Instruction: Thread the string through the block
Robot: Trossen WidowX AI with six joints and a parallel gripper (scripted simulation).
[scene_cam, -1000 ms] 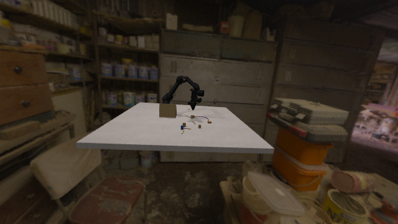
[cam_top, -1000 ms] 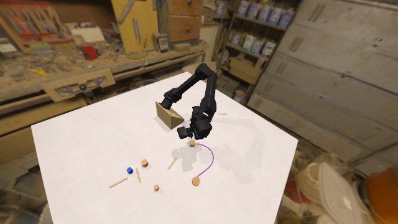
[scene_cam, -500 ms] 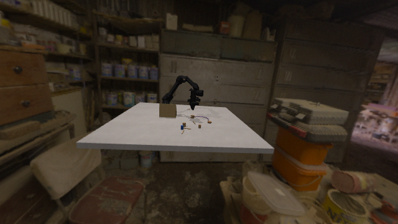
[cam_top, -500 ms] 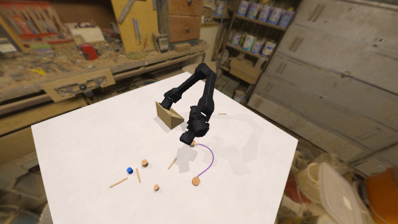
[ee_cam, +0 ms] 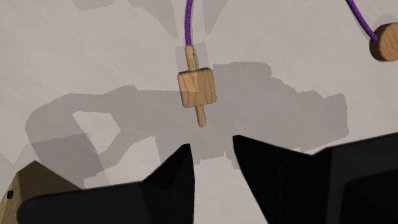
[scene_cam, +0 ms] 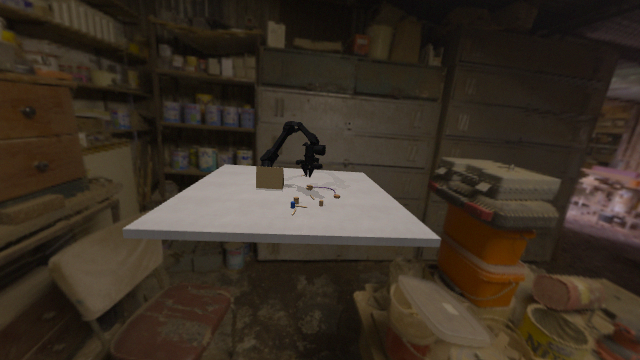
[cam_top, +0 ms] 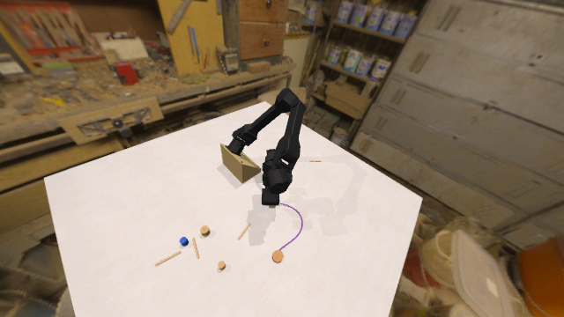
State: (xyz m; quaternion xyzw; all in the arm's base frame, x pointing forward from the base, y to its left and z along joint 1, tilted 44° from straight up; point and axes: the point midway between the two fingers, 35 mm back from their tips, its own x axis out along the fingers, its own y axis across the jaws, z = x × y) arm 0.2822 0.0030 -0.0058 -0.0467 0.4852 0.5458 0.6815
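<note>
My gripper tip is 10 mm short of the small wooden block, 20 mm to the right of it and 80 mm above it. From my gripper tip the other things lie so: round wooden button (190 mm ahead, 100 mm to the right, 80 mm below); thin wooden stick (20 mm ahead, 30 mm to the left, 80 mm below); blue cylinder (60 mm behind, 330 mm to the right, 80 mm below).
</note>
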